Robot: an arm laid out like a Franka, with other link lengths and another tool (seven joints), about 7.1 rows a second.
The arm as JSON. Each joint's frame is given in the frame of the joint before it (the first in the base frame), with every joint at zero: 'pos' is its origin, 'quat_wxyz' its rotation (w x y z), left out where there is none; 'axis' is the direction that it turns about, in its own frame. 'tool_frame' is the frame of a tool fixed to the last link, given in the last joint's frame.
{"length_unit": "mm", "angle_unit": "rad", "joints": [
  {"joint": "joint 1", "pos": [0.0, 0.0, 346.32], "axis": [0.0, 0.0, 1.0]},
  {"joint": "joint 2", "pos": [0.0, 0.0, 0.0], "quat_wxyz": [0.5, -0.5, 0.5, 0.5], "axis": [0.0, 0.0, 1.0]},
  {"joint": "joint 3", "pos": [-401.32, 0.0, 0.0], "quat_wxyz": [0.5, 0.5, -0.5, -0.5], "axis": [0.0, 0.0, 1.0]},
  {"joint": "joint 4", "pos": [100.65, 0.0, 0.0], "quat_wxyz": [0.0, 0.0, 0.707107, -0.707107], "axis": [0.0, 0.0, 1.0]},
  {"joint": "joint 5", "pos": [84.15, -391.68, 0.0], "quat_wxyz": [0.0, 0.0, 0.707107, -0.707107], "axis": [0.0, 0.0, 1.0]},
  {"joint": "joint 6", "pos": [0.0, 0.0, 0.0], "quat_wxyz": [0.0, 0.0, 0.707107, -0.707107], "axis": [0.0, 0.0, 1.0]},
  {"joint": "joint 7", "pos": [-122.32, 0.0, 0.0], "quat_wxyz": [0.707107, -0.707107, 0.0, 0.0], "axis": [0.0, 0.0, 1.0]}
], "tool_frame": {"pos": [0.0, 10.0, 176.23], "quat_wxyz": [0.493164, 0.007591, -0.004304, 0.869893]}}
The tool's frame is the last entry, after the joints.
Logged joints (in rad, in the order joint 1, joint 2, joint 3, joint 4, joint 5, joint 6, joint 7), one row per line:
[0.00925 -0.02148 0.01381 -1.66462 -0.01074 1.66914 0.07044]
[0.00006 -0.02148 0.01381 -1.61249 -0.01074 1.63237 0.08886]
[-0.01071 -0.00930 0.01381 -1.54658 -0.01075 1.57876 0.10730]
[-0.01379 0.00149 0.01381 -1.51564 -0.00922 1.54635 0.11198]
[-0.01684 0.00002 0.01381 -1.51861 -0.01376 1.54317 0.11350]
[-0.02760 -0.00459 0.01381 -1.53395 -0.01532 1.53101 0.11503]
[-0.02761 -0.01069 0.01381 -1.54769 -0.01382 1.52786 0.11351]
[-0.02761 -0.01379 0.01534 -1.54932 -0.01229 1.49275 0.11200]
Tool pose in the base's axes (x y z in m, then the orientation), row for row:
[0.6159 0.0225 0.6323 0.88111 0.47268 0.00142 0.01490]
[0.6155 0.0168 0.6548 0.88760 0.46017 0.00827 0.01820]
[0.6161 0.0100 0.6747 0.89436 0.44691 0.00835 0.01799]
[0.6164 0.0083 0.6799 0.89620 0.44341 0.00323 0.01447]
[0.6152 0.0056 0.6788 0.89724 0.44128 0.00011 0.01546]
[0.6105 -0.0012 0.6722 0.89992 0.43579 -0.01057 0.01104]
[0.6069 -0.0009 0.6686 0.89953 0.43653 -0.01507 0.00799]
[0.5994 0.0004 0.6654 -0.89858 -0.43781 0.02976 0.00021]
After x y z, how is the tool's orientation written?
As a quaternion, x y z w.
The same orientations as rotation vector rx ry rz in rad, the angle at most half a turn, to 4 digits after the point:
[2.7421 1.4710 0.0044]
[2.7566 1.4292 0.0257]
[2.7780 1.3882 0.0259]
[2.7898 1.3803 0.0101]
[2.7913 1.3728 0.0003]
[2.8075 1.3595 -0.0330]
[2.8117 1.3645 -0.0471]
[-2.8226 -1.3752 0.0935]

